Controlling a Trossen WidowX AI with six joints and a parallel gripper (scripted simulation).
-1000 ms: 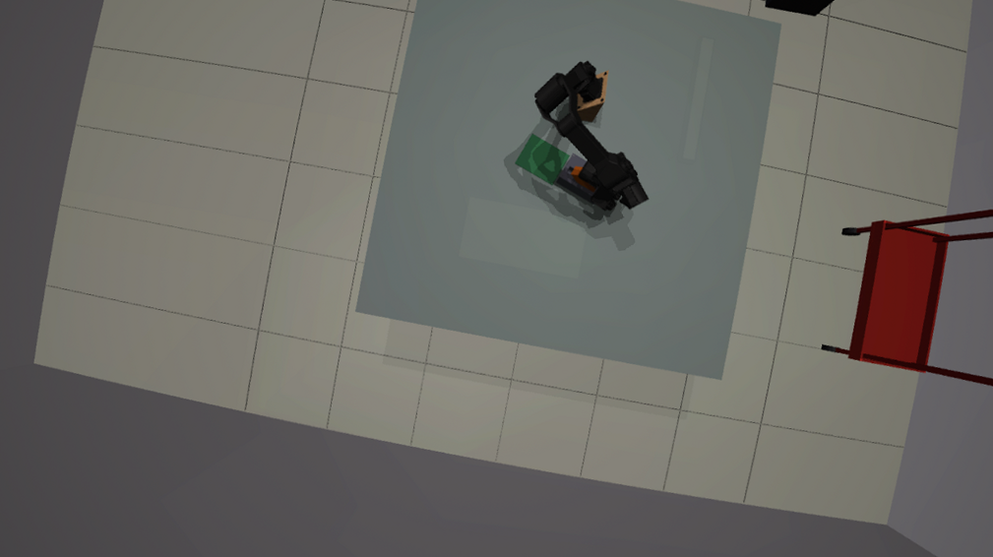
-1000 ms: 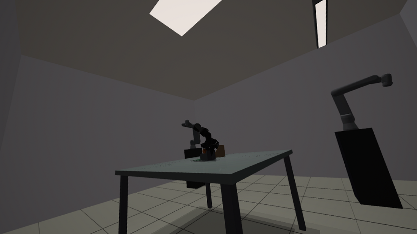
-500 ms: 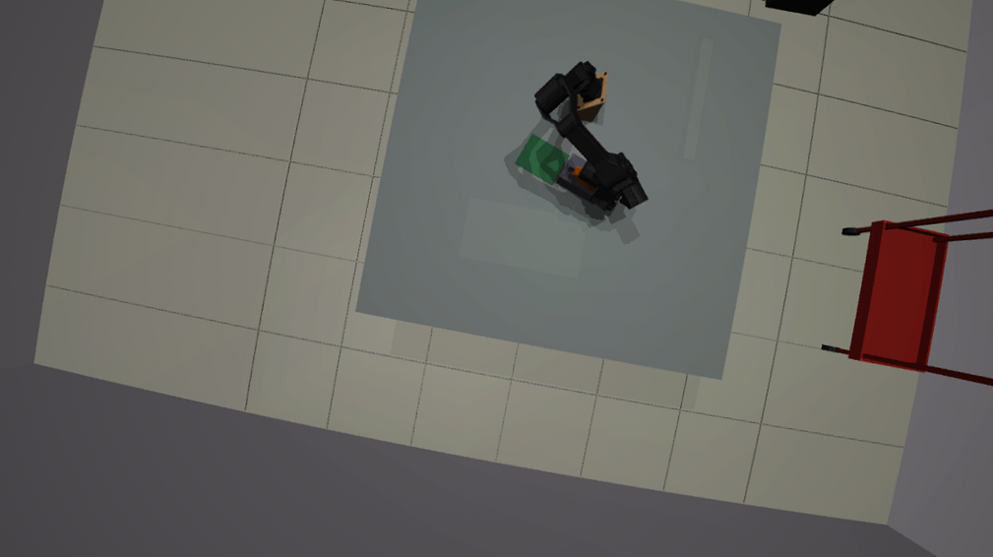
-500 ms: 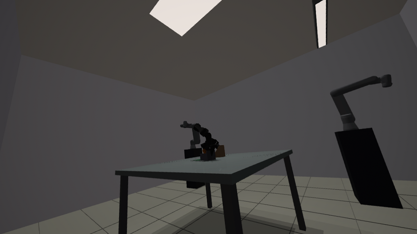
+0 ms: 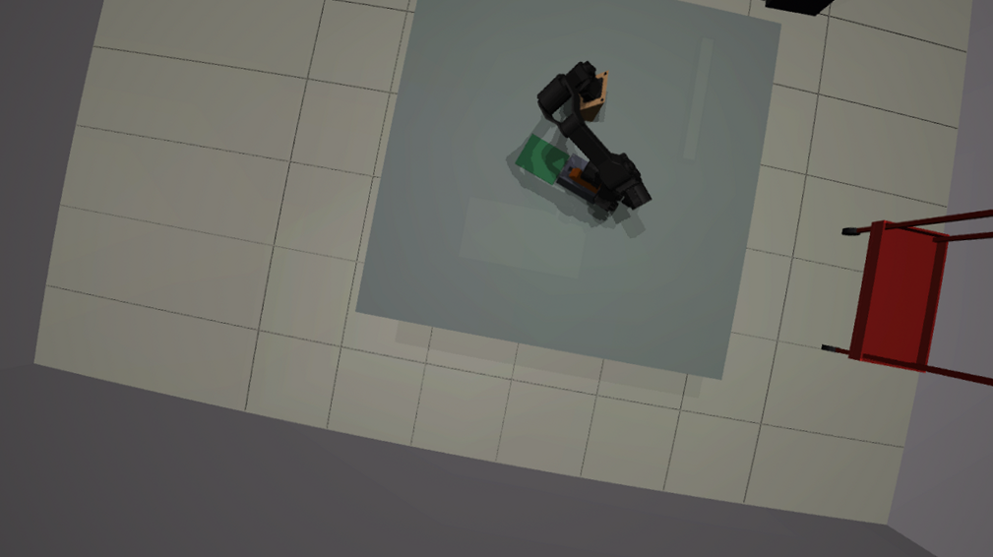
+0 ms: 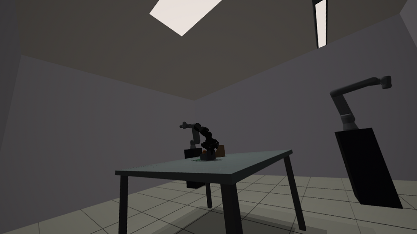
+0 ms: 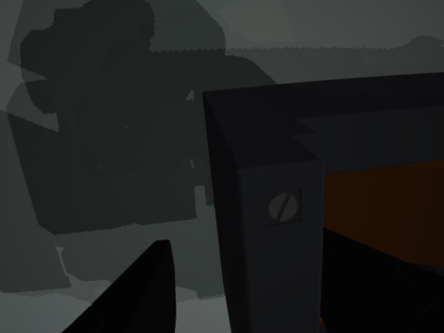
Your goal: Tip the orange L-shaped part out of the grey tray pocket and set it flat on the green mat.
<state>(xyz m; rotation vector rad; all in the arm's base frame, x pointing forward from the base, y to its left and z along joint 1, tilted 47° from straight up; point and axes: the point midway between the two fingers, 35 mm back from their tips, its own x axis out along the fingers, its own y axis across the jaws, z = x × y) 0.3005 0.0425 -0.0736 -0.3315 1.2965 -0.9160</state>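
The orange L-shaped part is 30 mm behind my gripper tip and 50 mm to the right of it. The rest, counted from my gripper tip: green mat 90 mm behind, 210 mm to the right, 60 mm below.
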